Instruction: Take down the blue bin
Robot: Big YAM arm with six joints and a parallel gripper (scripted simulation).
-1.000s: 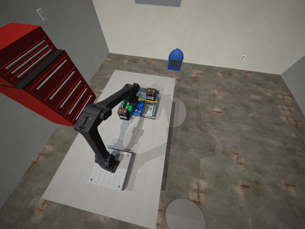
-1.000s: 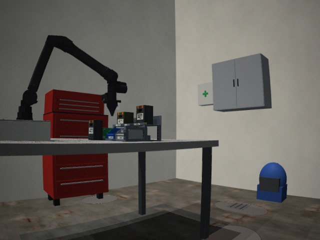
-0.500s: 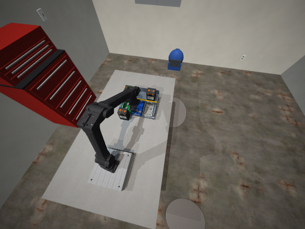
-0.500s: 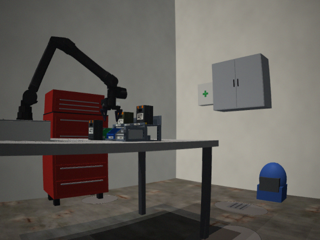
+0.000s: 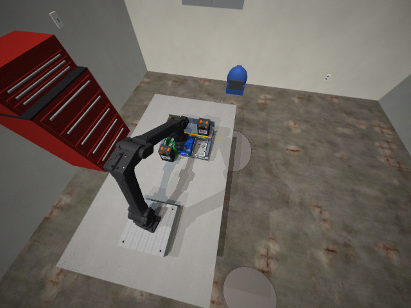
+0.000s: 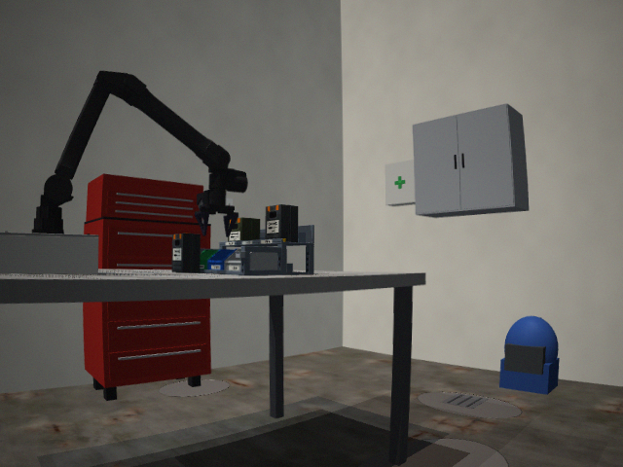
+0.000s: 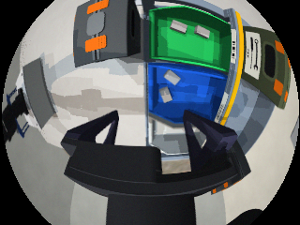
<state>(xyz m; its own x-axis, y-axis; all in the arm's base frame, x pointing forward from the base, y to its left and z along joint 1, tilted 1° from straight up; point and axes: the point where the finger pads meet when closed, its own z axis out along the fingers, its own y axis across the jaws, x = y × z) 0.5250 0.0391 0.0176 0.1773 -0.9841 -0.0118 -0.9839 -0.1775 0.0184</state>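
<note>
Now: the blue open bin 80 mm ahead of my hand, 10 mm to the left of it and 90 mm below it. The rest, counted from my hand: green bin: 60 mm ahead, 120 mm to the left, 90 mm below; then yellow bar: 130 mm ahead, 20 mm to the left, 20 mm below; then grey bin: 100 mm ahead, 100 mm to the right, 90 mm below.
</note>
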